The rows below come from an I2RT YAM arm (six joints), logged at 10 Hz.
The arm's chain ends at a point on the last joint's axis. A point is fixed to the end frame.
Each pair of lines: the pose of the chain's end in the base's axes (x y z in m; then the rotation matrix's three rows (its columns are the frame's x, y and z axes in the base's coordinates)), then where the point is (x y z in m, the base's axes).
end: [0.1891 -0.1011 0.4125], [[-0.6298 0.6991 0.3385], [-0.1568 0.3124 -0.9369], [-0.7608 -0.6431 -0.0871]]
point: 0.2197 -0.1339 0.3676
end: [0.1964 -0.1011 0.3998], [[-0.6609 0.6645 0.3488], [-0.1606 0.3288 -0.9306], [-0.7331 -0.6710 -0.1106]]
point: 0.2255 -0.1330 0.3533
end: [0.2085 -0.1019 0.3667], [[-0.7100 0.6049 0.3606], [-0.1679 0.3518 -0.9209], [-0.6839 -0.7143 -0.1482]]
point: 0.2347 -0.1326 0.3178
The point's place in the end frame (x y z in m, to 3 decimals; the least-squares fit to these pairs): 0.020 0.040 0.045
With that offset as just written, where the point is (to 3 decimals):
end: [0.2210 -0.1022 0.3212], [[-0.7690 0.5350 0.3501], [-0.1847 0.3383 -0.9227], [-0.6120 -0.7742 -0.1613]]
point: 0.243 -0.134 0.271
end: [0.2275 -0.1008 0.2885], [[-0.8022 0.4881 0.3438], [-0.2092 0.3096 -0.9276], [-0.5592 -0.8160 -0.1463]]
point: 0.246 -0.134 0.238
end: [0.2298 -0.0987 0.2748], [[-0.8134 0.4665 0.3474], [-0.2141 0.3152 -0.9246], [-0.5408 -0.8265 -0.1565]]
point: 0.248 -0.132 0.224
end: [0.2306 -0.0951 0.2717], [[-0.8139 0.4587 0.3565], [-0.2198 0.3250 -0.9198], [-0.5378 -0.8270 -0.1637]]
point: 0.249 -0.128 0.220
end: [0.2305 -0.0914 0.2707], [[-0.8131 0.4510 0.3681], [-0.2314 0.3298 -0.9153], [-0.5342 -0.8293 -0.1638]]
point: 0.249 -0.124 0.219
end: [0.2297 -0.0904 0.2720], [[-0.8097 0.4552 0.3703], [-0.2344 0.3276 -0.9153], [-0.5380 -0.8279 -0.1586]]
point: 0.248 -0.123 0.221
